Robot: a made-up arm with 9 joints.
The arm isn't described. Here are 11 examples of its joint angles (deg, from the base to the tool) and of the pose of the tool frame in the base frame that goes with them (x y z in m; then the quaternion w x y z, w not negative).
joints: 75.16 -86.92 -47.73 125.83 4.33 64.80 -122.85 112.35 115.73
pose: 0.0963 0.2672 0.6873 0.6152 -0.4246 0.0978 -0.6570
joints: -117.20 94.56 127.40 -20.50 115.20 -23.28 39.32 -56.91 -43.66
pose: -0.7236 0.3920 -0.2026 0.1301 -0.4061 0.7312 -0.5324
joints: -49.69 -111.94 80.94 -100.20 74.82 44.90 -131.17 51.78 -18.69
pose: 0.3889 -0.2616 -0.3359 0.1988 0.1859 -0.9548 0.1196
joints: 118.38 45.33 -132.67 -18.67 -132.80 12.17 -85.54 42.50 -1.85
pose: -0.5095 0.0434 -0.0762 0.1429 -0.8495 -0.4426 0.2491
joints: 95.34 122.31 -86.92 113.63 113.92 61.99 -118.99 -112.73 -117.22
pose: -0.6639 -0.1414 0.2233 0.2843 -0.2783 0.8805 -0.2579
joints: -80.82 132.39 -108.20 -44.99 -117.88 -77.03 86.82 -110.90 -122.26
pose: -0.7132 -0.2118 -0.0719 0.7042 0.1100 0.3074 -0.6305
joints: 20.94 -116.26 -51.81 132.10 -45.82 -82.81 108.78 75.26 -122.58
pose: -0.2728 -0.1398 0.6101 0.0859 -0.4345 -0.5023 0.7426
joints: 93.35 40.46 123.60 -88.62 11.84 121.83 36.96 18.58 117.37
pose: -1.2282 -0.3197 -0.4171 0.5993 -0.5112 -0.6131 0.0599
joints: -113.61 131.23 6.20 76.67 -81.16 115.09 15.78 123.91 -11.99
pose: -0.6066 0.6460 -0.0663 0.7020 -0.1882 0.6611 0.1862
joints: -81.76 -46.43 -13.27 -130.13 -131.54 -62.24 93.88 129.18 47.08
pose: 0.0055 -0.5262 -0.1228 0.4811 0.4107 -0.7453 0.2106
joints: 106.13 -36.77 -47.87 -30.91 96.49 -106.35 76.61 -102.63 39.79
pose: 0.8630 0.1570 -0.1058 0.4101 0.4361 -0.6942 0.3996
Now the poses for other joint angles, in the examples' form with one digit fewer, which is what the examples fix.
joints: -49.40 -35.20 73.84 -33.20 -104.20 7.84 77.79 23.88 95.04
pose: 0.628 -0.632 0.506 0.581 -0.052 0.053 0.810
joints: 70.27 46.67 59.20 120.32 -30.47 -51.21 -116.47 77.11 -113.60
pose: -0.669 0.925 -0.462 0.547 0.013 0.580 0.603
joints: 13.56 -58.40 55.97 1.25 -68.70 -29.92 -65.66 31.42 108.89
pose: -0.076 -1.160 -0.396 0.940 0.190 0.215 0.184
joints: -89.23 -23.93 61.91 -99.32 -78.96 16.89 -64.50 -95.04 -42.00
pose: -0.168 -0.165 -0.085 0.195 -0.545 -0.527 0.622
